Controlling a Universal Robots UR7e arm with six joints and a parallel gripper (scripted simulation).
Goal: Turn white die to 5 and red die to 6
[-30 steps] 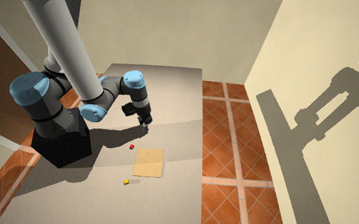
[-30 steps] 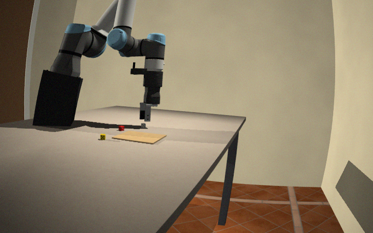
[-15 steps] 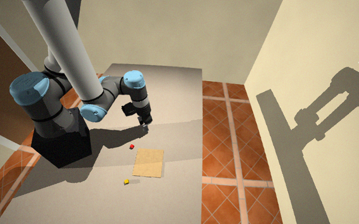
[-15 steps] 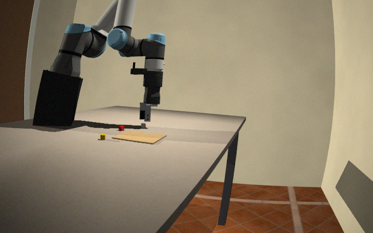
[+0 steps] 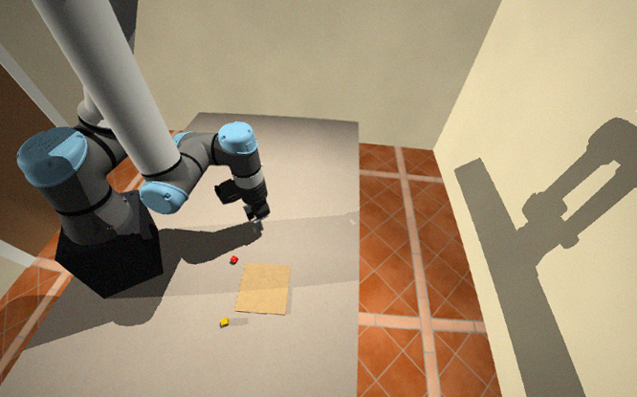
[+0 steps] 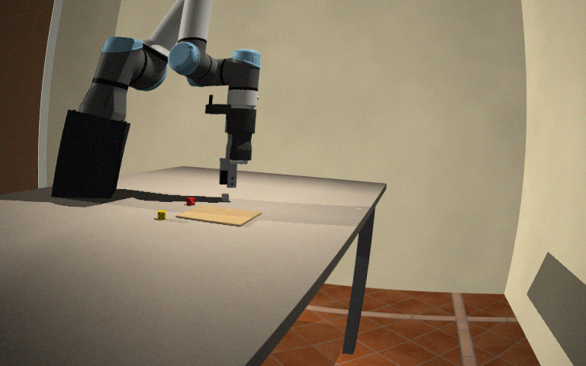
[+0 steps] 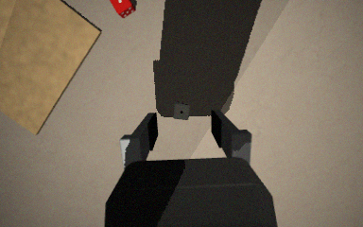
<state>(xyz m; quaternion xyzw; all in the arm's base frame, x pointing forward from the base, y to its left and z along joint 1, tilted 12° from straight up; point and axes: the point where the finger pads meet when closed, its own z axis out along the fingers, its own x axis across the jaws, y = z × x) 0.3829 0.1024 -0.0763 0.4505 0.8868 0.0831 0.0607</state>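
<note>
My hand is 4 cm above the white die and 1 cm to the left of it. From my hand the other things lie so: yellow die 29 cm to the right, 5 cm behind, 4 cm below; then red die 11 cm to the right, 6 cm behind, 4 cm below; then tan mat 19 cm to the right, 5 cm below, 4 cm ahead.
</note>
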